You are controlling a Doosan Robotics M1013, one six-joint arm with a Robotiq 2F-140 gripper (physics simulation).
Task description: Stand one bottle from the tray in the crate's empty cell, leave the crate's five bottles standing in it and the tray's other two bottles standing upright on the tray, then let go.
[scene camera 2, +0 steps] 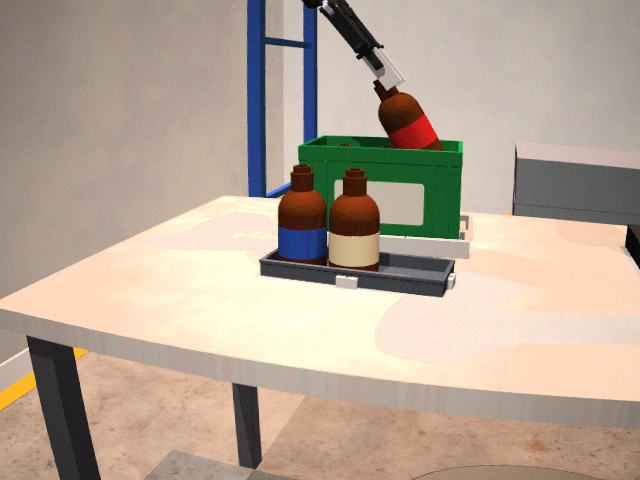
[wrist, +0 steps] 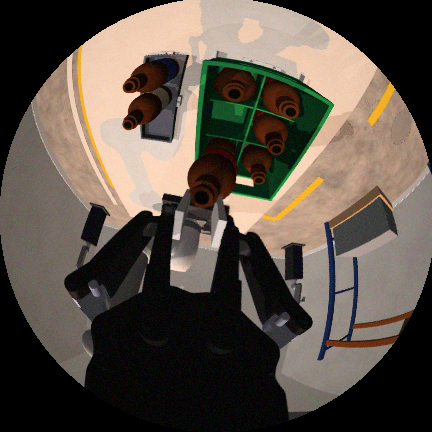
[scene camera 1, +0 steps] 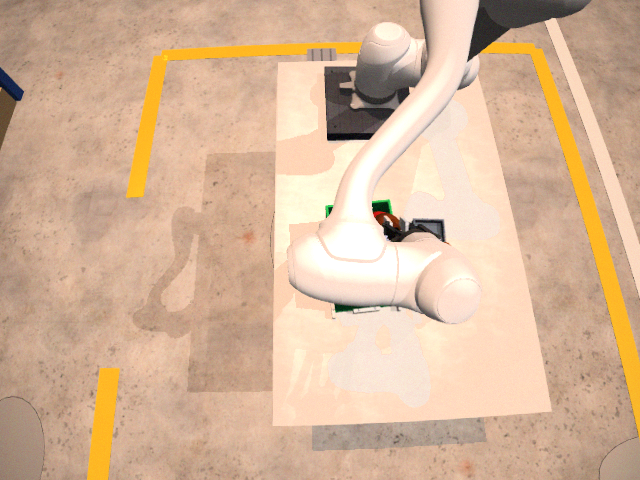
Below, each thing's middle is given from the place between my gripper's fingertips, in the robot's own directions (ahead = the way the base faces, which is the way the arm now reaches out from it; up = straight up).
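Scene:
As for the blue-label bottle (scene camera 2: 302, 213), my hand is 11 cm short of it and 16 cm to the right of it, and 20 cm above it.

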